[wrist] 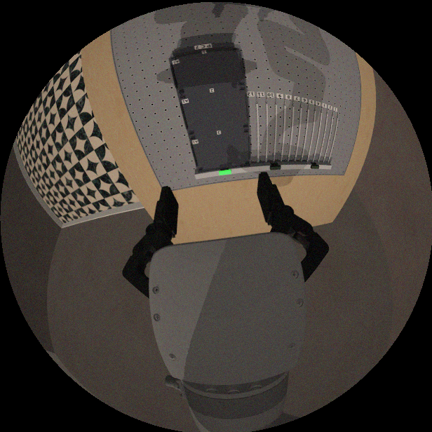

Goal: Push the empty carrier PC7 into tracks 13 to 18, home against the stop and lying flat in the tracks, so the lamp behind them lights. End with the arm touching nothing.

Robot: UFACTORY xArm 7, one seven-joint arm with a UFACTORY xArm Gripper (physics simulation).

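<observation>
The empty dark carrier PC7 (pixel 215 110) lies flat on the perforated board in the upper middle of the wrist view, beside the numbered tracks. Its label end points to the top of the view and its other end meets the pale stop bar (pixel 250 170). The lamp (pixel 225 172) at that end glows green. The tracks under the carrier are hidden by it. My gripper (pixel 215 187) is open, with nothing between its fingers. It hangs above the board's near edge, apart from the carrier in this view.
Bare tracks (pixel 295 132) numbered 1 to 12 run to the right of the carrier, with dark blocks (pixel 275 166) (pixel 314 165) on the stop bar behind them. The grey perforated board (pixel 145 100) lies on a wooden table (pixel 210 210). A black-and-white patterned surface (pixel 75 150) is at the left.
</observation>
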